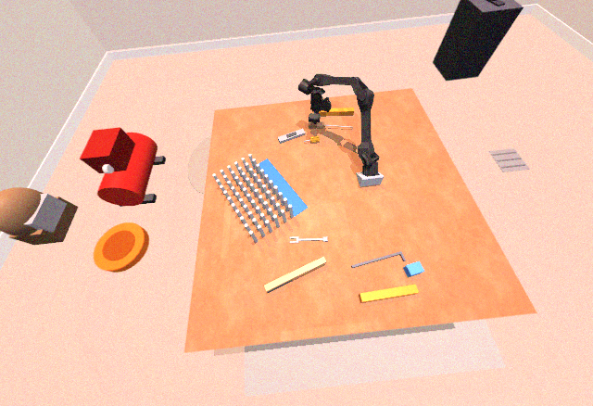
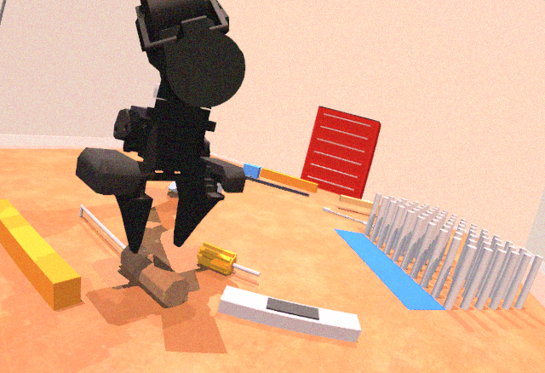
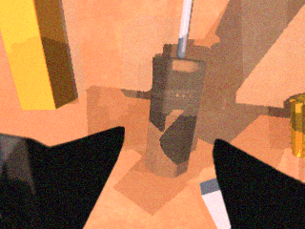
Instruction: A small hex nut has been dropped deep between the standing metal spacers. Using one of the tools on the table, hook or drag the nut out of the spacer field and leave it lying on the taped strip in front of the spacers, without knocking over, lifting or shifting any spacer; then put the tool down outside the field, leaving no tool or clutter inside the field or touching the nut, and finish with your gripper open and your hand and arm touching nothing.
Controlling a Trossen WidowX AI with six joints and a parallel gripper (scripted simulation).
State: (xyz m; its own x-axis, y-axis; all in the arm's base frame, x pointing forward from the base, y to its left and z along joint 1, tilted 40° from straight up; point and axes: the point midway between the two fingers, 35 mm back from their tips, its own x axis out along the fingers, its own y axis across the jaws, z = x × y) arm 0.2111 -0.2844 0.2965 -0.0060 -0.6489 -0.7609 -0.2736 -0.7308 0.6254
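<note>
The wooden-handled tool lies 10 cm behind my gripper tip, 4 cm below it and 3 cm to the left of it. Also, from my gripper tip: hex nut: 42 cm to the left, 40 cm ahead, 5 cm below; then blue taped strip: 38 cm to the left, 25 cm ahead, 5 cm below; then yellow-handled screwdriver: 11 cm to the left, 4 cm below, 3 cm ahead.
</note>
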